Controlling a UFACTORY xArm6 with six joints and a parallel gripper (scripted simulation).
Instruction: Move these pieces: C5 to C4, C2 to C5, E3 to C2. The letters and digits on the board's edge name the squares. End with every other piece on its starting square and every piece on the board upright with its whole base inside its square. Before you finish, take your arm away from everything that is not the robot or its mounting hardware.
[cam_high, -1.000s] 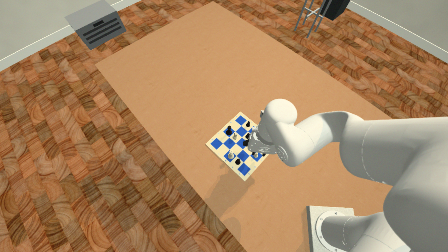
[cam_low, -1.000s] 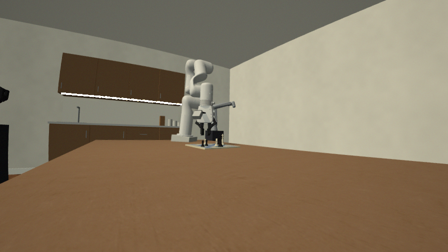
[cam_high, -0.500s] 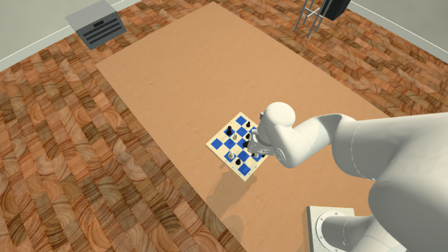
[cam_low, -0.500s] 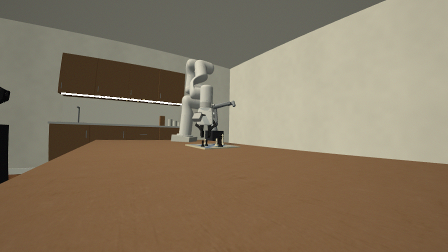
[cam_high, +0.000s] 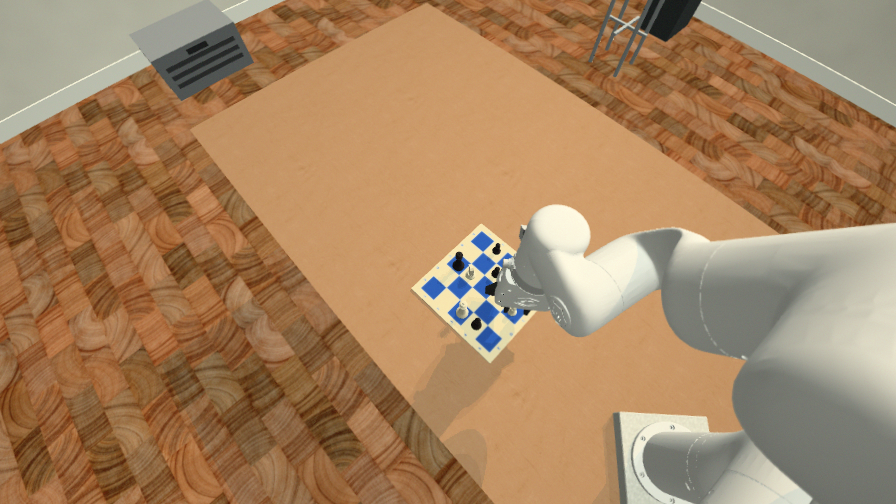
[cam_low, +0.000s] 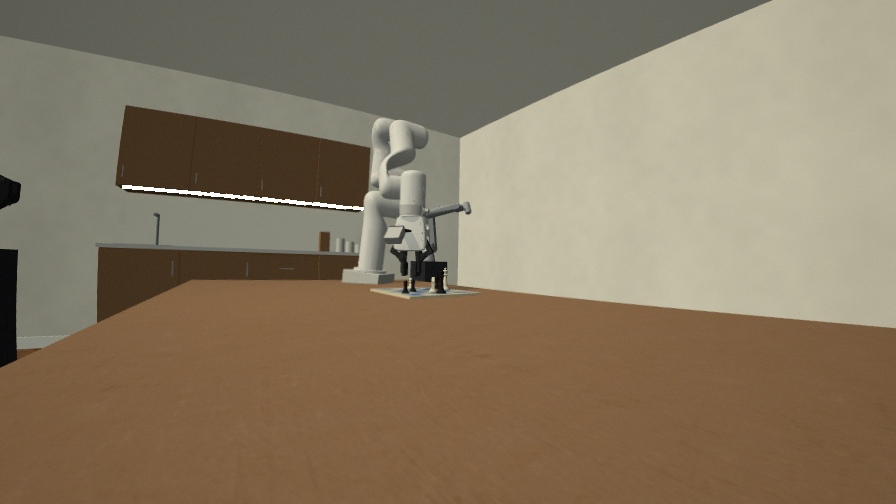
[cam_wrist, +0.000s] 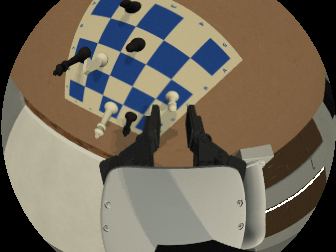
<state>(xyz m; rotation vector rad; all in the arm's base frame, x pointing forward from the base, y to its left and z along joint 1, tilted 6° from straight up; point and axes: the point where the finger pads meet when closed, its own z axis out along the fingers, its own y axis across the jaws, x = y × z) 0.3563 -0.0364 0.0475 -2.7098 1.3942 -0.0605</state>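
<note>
Now: the white pawn 4 cm below my hand. Also, from my hand: blue-and-cream chessboard 8 cm ahead, 6 cm below; then white chess piece 7 cm ahead, 7 cm to the left, 3 cm below; then black pawn 4 cm ahead, 7 cm to the left, 4 cm below.
</note>
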